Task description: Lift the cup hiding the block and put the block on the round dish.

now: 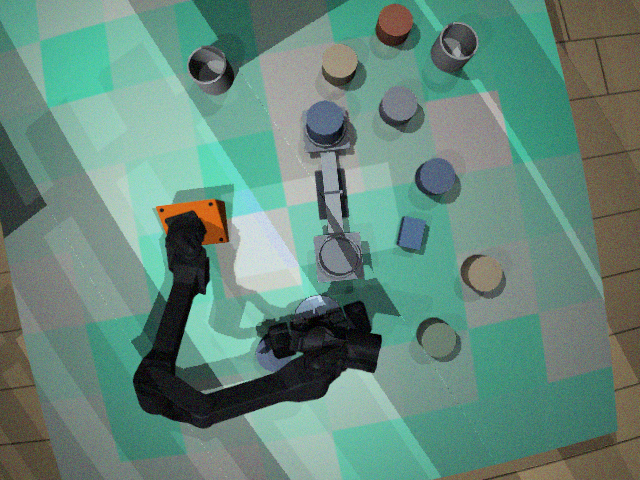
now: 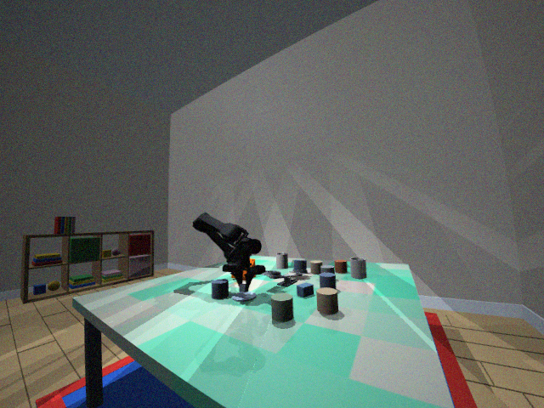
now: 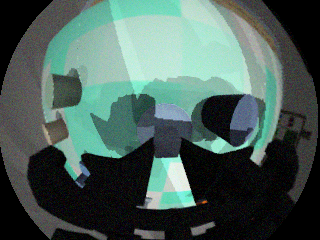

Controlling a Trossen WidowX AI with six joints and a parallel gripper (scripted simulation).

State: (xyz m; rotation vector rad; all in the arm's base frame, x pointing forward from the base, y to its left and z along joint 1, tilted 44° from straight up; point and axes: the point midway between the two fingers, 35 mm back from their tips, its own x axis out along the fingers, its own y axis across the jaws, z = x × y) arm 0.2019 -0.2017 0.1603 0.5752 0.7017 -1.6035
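My gripper tip is right at the grey block. From my gripper tip the other things lie so: round dish (30 mm below); blue cuboid (230 mm ahead, 130 mm to the left, 10 mm below).
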